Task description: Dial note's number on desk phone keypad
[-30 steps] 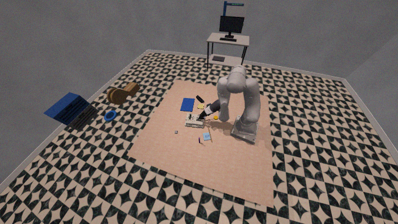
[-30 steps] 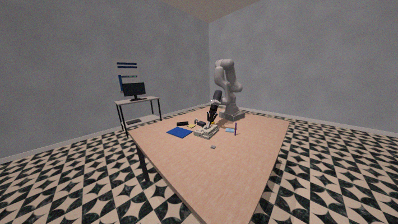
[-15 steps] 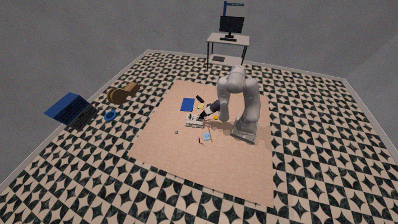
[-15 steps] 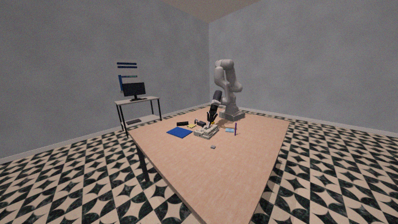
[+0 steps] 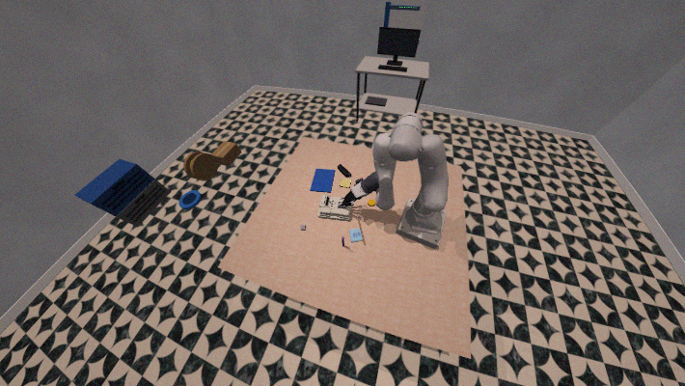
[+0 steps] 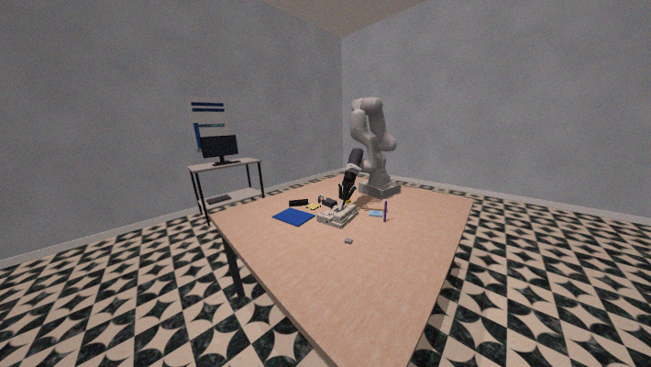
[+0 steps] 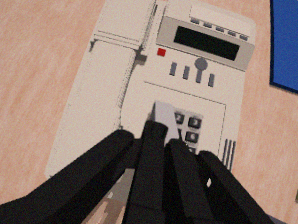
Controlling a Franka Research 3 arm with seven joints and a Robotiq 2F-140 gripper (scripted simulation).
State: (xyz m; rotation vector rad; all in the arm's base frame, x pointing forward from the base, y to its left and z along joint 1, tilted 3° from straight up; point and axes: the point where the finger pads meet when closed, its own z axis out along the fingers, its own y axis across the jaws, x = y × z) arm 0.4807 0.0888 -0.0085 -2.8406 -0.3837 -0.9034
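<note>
Right now the handset is 6 cm to the left of my hand, 2 cm below it and 2 cm ahead of it. Round my hand: pencil 19 cm behind, 11 cm to the left, 5 cm below; purple pen 24 cm to the left, 12 cm behind; yellow disc 17 cm behind, 12 cm to the right, 6 cm below.
</note>
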